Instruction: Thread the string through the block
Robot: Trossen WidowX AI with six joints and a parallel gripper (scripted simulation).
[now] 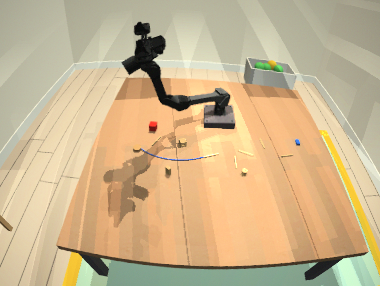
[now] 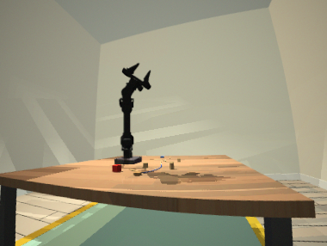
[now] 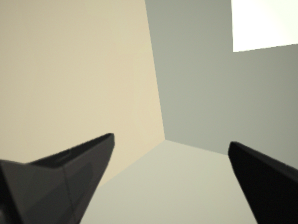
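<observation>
Right now the wooden block is 70 mm behind my gripper tip, 160 mm to the left of it and 580 mm below it. Also, from my gripper tip: round wooden button: 20 mm behind, 50 mm to the right, 590 mm below; thin wooden stick: 10 mm behind, 290 mm to the left, 590 mm below; red cube: 170 mm behind, 10 mm to the right, 580 mm below.
</observation>
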